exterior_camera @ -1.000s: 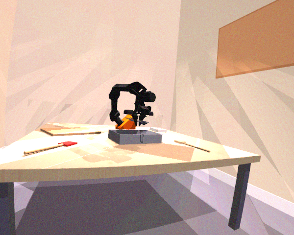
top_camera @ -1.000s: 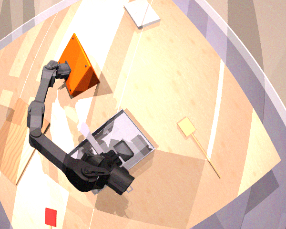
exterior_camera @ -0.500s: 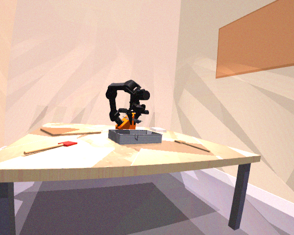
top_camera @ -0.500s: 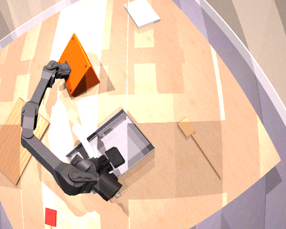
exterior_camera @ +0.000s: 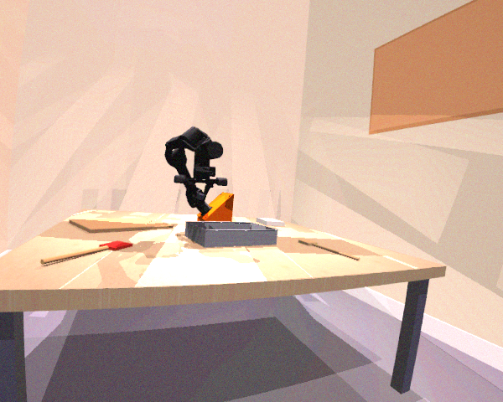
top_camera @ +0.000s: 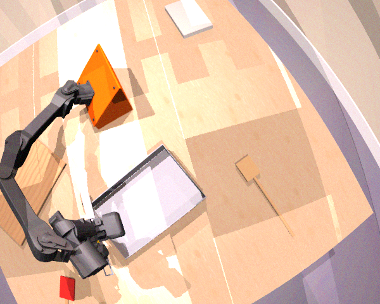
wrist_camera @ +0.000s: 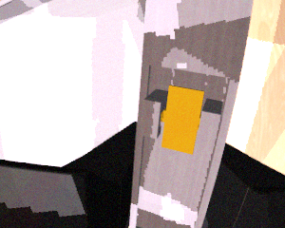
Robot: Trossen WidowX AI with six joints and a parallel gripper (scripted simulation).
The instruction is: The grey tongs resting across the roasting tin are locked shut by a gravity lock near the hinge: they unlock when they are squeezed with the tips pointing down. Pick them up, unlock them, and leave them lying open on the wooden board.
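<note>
The wooden board is 310 mm behind my gripper tip, 250 mm to the right of it and 130 mm below it. The rest, counted from my gripper tip: grey roasting tin (20 mm behind, 140 mm to the left, 100 mm below); then yellow lock piece (20 mm ahead, 10 mm to the right, 40 mm above); then red-headed spatula (140 mm ahead, 310 mm to the right, 130 mm below).
</note>
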